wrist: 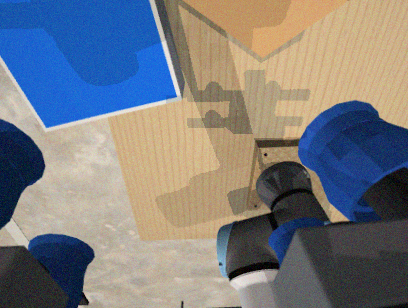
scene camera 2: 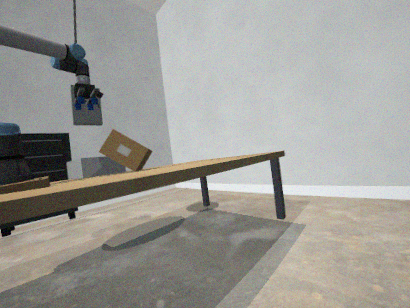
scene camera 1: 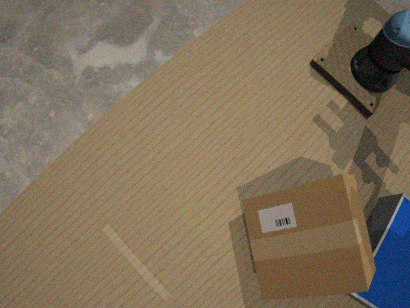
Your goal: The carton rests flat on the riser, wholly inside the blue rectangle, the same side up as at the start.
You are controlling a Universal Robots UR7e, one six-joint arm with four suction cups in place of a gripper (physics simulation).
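Observation:
The brown carton [scene camera 1: 305,240] [scene camera 2: 125,150] [wrist: 265,25] stands tilted on the table, with a low edge at the tabletop and the opposite side raised. Its white barcode label shows in scene camera 1. What supports its raised side is hidden. The blue rectangle [scene camera 1: 392,270] [wrist: 100,100] has a white border and lies on top of the riser [wrist: 174,47], beside the carton. The riser does not show in scene camera 2. My gripper [scene camera 2: 86,104] [wrist: 175,200] is open, with its blue suction cups bare, in the air above and apart from the carton.
The wooden table [scene camera 1: 175,150] [scene camera 2: 220,162] [wrist: 150,200] carries the arm's mounting plate [scene camera 1: 337,60] near the arm's base. A pale strip [scene camera 1: 135,260] lies on the table. A black drawer cabinet [scene camera 2: 47,150] stands behind the table. The table's edge borders the grey floor [scene camera 1: 50,100].

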